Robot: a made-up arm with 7 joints.
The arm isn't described. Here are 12 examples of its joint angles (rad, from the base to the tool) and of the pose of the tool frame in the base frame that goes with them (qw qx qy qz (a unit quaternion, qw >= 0); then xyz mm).
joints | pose
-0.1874 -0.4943 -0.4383 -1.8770 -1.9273 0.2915 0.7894 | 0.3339 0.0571 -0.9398 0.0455 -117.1 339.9 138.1
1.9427 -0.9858 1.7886 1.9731 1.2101 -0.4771 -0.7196 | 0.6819 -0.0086 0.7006 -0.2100 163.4 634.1 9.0
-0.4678 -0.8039 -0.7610 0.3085 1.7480 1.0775 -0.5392 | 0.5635 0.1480 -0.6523 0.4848 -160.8 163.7 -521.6
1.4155 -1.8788 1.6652 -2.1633 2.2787 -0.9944 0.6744 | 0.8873 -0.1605 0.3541 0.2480 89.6 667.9 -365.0
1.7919 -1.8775 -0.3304 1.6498 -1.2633 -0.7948 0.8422 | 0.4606 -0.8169 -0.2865 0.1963 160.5 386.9 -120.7
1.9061 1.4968 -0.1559 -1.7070 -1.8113 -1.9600 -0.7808 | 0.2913 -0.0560 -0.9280 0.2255 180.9 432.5 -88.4
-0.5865 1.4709 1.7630 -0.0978 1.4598 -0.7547 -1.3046 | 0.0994 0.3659 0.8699 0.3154 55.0 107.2 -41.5
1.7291 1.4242 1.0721 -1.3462 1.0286 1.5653 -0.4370 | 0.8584 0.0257 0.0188 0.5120 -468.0 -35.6 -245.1
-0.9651 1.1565 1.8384 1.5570 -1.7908 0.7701 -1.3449 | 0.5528 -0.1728 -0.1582 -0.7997 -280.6 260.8 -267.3
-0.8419 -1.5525 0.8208 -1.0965 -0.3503 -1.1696 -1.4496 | 0.8833 -0.4354 0.1078 0.1361 -278.2 77.6 -335.6
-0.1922 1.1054 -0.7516 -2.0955 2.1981 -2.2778 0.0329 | 0.6276 0.0095 -0.0194 0.7782 -692.1 223.8 -233.5
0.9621 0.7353 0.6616 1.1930 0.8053 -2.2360 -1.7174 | 0.3307 -0.1672 -0.7595 0.5346 365.1 133.5 -331.0
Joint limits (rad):
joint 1: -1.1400..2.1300
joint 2: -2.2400..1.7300
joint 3: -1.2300..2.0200
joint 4: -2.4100..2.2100
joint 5: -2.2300..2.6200
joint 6: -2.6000..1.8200
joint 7: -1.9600..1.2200
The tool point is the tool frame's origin. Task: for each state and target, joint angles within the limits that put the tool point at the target. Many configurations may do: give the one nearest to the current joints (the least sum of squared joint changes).
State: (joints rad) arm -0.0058 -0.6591 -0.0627 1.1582 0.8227 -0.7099 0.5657
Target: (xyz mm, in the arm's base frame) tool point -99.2 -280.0 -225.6
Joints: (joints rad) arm 0.3262 -0.3864 0.4295 0.9589 1.0383 -1.3052 0.4848
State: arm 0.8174 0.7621 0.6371 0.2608 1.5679 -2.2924 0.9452
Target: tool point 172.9 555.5 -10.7
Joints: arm 0.8437 0.5849 1.1094 0.3108 1.6392 -2.1452 0.9715
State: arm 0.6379 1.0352 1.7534 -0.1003 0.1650 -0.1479 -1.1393
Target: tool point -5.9 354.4 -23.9
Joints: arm 1.1118 1.0816 1.9561 -0.4218 0.4597 -0.7653 -1.0867
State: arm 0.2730 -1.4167 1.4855 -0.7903 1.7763 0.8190 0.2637
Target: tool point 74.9 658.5 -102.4
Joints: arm 0.3175 -1.6707 1.0733 -1.0461 1.8956 1.1207 0.3624
